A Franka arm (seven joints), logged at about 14 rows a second.
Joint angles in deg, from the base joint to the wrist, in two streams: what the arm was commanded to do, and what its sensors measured. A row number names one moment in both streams.
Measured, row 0:
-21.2, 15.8, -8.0, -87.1, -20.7, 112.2, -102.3
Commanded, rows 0 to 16:
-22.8, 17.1, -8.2, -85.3, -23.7, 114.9, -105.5
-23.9, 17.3, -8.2, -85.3, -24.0, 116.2, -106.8
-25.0, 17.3, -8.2, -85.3, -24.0, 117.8, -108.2
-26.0, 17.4, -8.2, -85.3, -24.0, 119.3, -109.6
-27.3, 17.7, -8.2, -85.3, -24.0, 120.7, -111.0
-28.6, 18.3, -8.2, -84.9, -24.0, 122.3, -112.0
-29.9, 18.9, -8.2, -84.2, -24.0, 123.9, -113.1
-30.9, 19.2, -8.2, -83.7, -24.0, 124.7, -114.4
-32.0, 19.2, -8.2, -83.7, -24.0, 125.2, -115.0
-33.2, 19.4, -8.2, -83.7, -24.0, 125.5, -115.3
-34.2, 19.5, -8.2, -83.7, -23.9, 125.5, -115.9
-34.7, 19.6, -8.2, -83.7, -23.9, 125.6, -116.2
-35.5, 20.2, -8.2, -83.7, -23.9, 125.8, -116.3
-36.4, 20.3, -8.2, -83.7, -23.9, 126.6, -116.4
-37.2, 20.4, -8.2, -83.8, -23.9, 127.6, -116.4
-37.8, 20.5, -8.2, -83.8, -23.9, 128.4, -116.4
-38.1, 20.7, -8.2, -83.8, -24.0, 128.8, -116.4
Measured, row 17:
-37.2, 19.8, -8.3, -85.2, -23.1, 127.7, -115.8
